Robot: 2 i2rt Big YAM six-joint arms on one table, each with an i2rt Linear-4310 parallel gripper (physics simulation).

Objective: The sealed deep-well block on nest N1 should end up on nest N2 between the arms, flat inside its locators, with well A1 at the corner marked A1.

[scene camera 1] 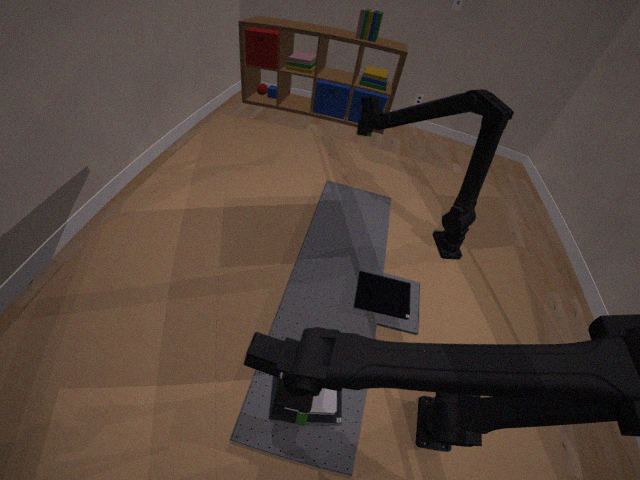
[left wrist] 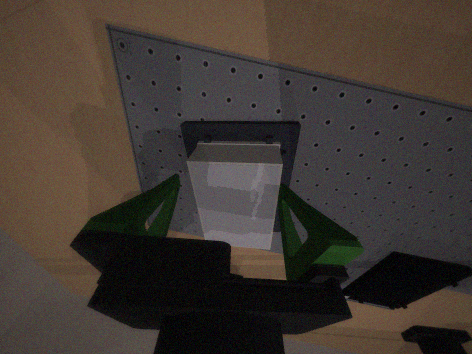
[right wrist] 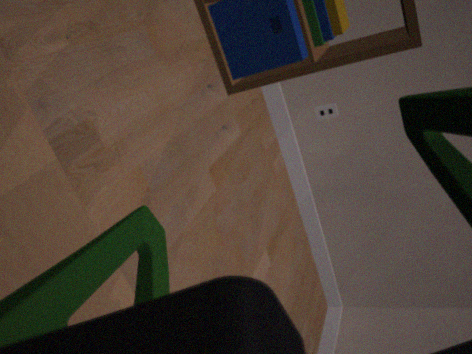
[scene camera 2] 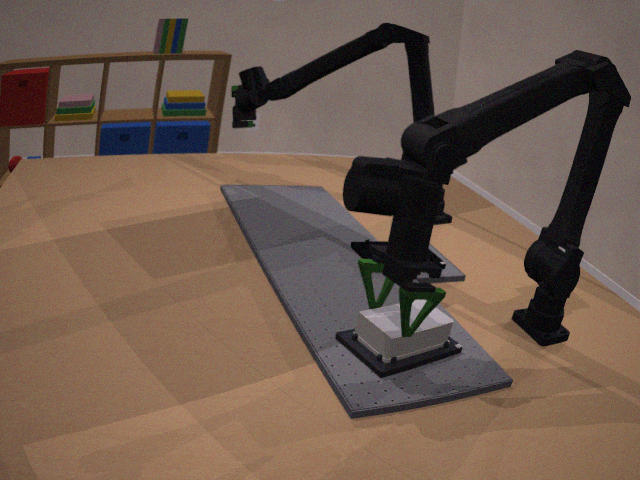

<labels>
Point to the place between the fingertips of my left gripper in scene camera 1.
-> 290,392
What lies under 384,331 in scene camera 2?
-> A white block.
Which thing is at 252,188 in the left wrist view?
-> A white block.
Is my left gripper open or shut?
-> Open.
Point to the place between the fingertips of my left gripper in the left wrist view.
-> At 230,183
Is my right gripper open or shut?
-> Open.
</labels>
